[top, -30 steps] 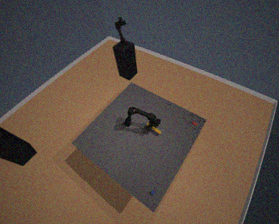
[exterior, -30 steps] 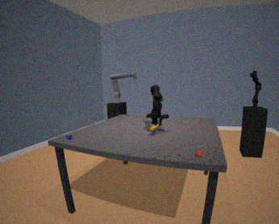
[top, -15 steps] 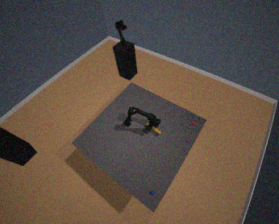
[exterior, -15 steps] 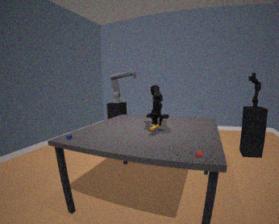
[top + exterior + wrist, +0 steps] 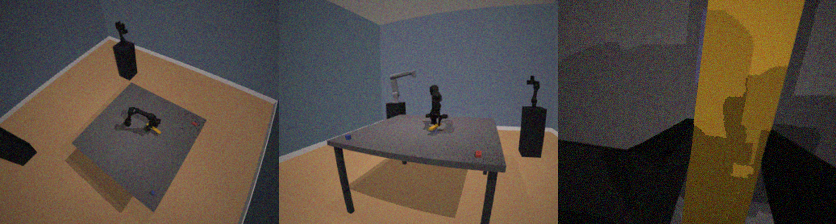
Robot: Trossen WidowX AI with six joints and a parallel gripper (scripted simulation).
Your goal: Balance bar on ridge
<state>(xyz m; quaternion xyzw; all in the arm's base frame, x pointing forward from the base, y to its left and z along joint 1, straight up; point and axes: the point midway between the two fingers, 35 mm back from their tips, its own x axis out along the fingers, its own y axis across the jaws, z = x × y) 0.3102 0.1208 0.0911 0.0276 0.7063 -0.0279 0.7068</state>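
Right now the yellow bar is 3 cm ahead of my gripper tip. The rest, counted from my gripper tip: blue block (43 cm ahead, 62 cm to the right, 4 cm below); red block (43 cm ahead, 38 cm to the left, 5 cm below).
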